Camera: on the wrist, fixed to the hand. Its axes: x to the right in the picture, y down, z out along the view.
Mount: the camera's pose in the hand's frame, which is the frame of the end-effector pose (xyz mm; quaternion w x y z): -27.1 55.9 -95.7 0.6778 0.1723 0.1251 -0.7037
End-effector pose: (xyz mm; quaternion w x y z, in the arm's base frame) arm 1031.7 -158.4 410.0 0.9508 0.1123 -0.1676 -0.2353
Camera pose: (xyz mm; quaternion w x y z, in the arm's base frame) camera 1067.6 -84.1 331.2 0.4805 0.3873 0.0438 -0.7856
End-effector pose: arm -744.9 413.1 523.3 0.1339 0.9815 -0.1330 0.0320
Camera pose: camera -788.7 394.0 626.9 0.0392 -0.7779 -0.6228 -0.0732
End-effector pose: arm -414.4 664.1 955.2 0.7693 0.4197 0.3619 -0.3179
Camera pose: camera -412.4 777.8 963.8 0.1801 0.2021 0.5821 -0.7667
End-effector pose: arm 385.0 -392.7 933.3 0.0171 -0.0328 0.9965 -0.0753
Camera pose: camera 404.8 -321.5 1020.2 0.1604 0.7111 -0.6415 0.2389
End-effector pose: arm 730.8 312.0 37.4 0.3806 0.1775 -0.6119 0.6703
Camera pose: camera 729.5 397.6 -38.0 0.7756 0.5326 -0.1267 0.3141
